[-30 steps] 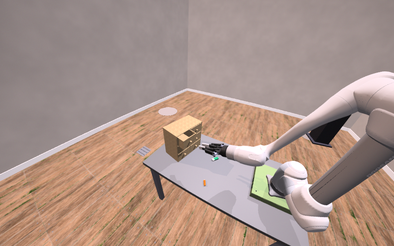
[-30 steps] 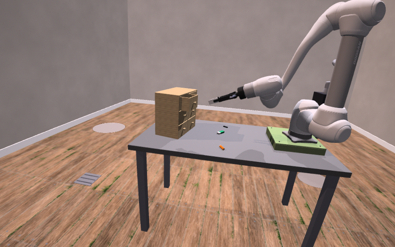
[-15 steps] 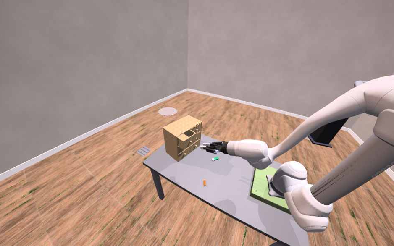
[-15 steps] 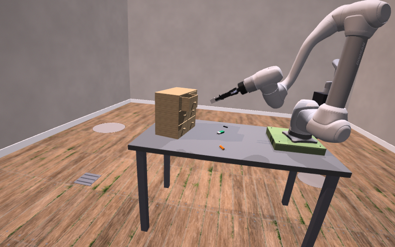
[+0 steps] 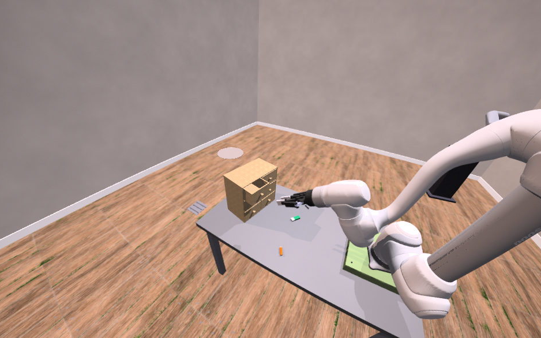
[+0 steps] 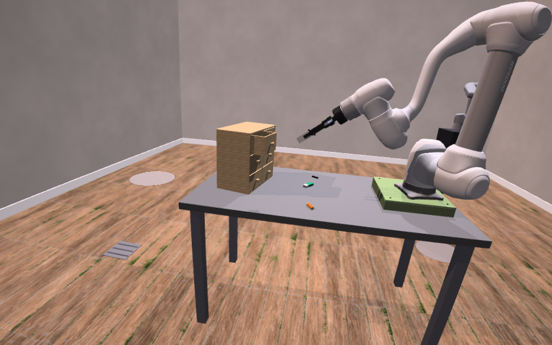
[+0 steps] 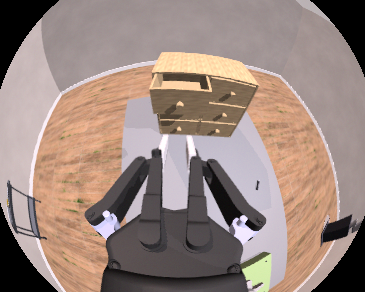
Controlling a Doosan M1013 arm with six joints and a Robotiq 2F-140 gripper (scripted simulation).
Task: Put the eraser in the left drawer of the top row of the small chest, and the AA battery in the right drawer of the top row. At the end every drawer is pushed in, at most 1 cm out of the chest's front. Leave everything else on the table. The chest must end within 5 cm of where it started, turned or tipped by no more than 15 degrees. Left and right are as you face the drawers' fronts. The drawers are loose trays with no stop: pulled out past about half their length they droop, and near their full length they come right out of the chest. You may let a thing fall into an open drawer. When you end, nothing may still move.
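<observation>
Right now the eraser is 60 mm behind my hand, 170 mm to the right of it and 300 mm below it. The rest, counted from my hand: small dark object 130 mm behind, 320 mm to the right, 300 mm below; orange AA battery 40 mm behind, 100 mm to the left, 300 mm below.
</observation>
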